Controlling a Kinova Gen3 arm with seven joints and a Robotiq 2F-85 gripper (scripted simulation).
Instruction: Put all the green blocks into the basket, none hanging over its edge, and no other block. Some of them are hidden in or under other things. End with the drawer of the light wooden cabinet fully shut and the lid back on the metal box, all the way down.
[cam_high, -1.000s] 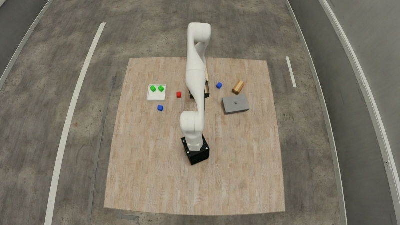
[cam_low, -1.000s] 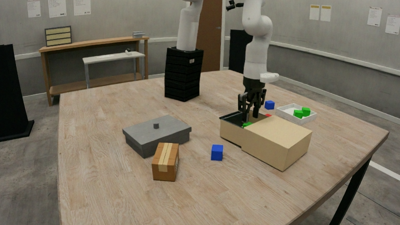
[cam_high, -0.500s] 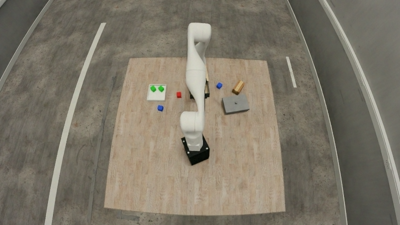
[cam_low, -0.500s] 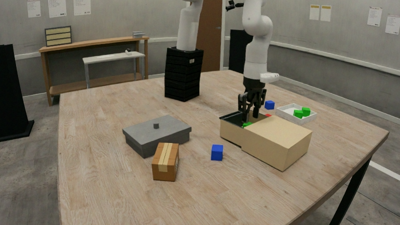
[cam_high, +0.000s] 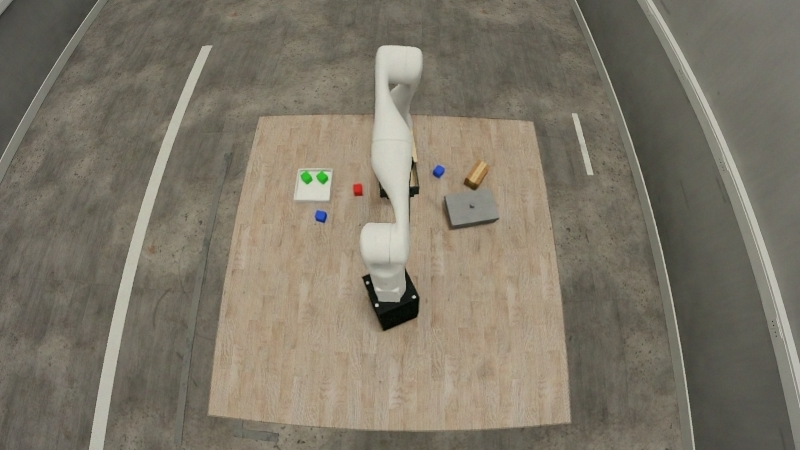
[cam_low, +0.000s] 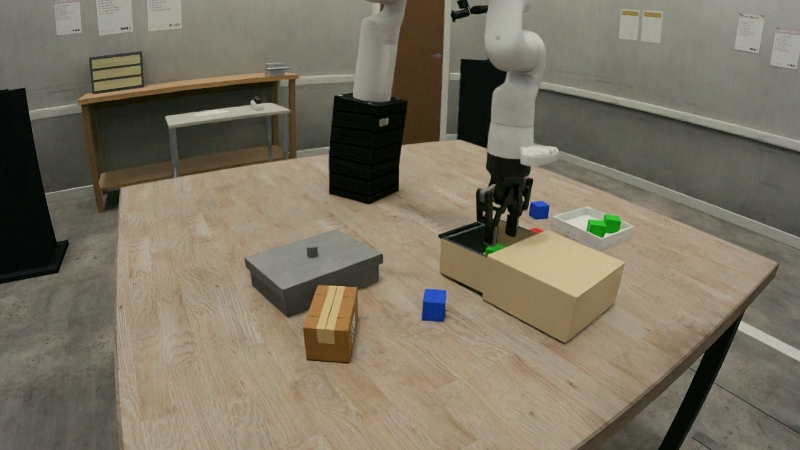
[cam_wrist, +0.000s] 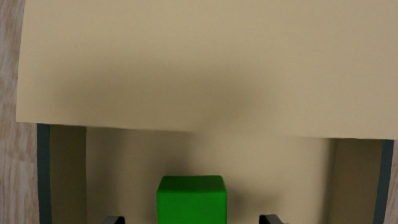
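My hand is 1 cm to the left of the drawer and 4 cm above it. Round my hand: light wooden cabinet (7 cm ahead, 4 cm below); lid (11 cm behind, 30 cm to the right, 3 cm below); red block (5 cm behind, 15 cm to the left, 6 cm below).
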